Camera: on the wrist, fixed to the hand. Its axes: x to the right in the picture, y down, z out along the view.
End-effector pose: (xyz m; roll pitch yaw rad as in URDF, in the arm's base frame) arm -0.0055 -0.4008 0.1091 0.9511 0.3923 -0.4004
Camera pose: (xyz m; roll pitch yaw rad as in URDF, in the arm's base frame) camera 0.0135 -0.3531 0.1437 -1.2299 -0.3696 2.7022
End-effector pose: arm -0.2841 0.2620 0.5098 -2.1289 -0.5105 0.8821
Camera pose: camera -0.2431 0.2342 0.4726 1.8560 0.4900 -2.2168
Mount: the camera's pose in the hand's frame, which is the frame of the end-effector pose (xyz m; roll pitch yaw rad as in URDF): -0.0142 0.0555 -0.0235 -0.2934 0.0426 3.1387
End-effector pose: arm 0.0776 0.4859 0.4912 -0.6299 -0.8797 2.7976
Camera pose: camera 0.0382 0.4671 0.4473 0.3658 0.9155 -0.3067
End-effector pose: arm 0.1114 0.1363 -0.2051 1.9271 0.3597 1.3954
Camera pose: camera 0.1102 0.1445 -0.1437 -2.2054 -0.3770 -1.7880
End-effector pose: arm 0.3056 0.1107 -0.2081 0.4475 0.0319 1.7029
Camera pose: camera 0.2478 0.0888 -0.2048 -0.7406 0.0053 -1.4597
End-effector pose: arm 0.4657 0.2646 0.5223 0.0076 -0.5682 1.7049
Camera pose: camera 0.4105 0.2576 0.4952 -0.3031 0.6108 -1.4406
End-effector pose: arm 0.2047 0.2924 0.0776 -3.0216 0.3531 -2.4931
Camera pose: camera 0.1757 0.3431 0.0982 2.7251 -0.3950 0.6571
